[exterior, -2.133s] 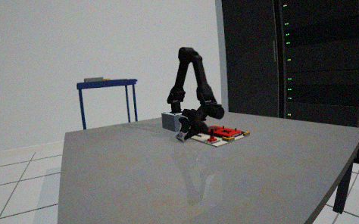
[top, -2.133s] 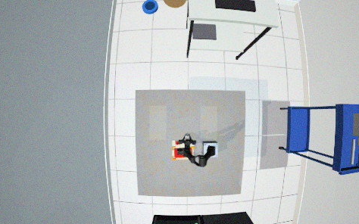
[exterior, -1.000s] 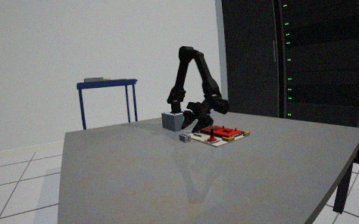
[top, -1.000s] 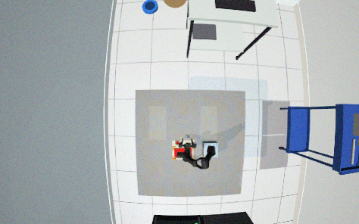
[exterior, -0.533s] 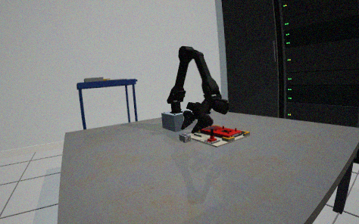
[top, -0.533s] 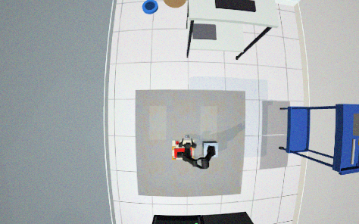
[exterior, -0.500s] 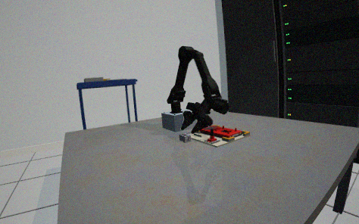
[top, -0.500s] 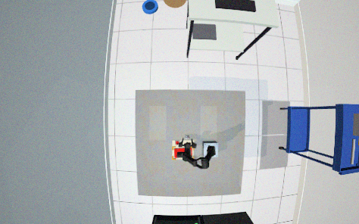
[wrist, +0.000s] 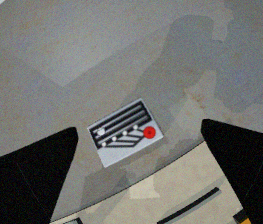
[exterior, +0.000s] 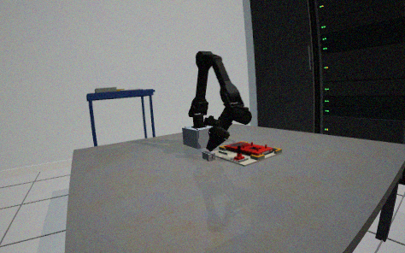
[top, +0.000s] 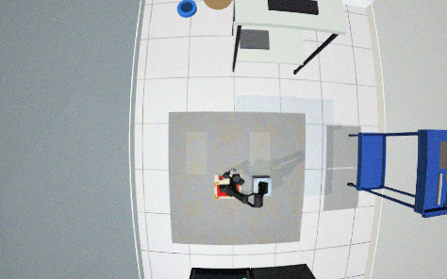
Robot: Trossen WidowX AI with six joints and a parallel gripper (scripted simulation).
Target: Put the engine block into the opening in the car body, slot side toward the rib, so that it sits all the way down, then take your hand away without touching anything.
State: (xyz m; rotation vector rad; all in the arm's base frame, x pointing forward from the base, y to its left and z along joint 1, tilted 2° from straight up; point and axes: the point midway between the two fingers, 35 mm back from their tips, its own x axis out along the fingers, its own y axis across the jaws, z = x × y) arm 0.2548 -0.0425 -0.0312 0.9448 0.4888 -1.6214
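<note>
Right now my gripper tip is 20 mm above the engine block, 10 mm to the left of it and 10 mm short of it.
</note>
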